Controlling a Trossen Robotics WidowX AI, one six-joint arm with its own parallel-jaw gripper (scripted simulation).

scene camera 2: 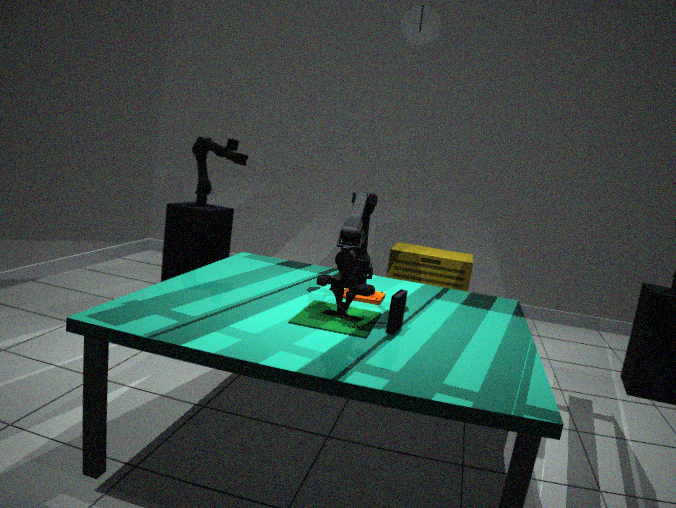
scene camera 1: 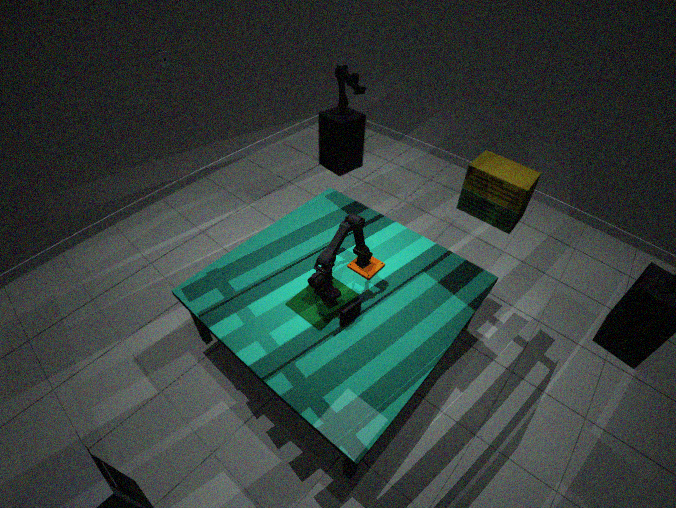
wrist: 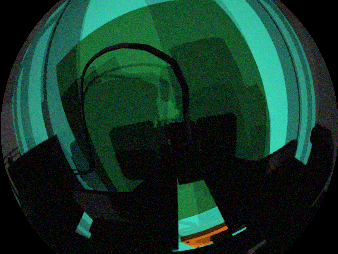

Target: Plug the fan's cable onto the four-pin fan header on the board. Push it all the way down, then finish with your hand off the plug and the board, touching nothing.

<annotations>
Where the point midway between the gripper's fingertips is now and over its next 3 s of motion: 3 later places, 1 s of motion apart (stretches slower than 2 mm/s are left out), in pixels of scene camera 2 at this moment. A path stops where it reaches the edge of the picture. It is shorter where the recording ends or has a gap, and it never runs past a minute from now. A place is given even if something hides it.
My gripper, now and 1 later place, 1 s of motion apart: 342,310; 342,290
</annotations>
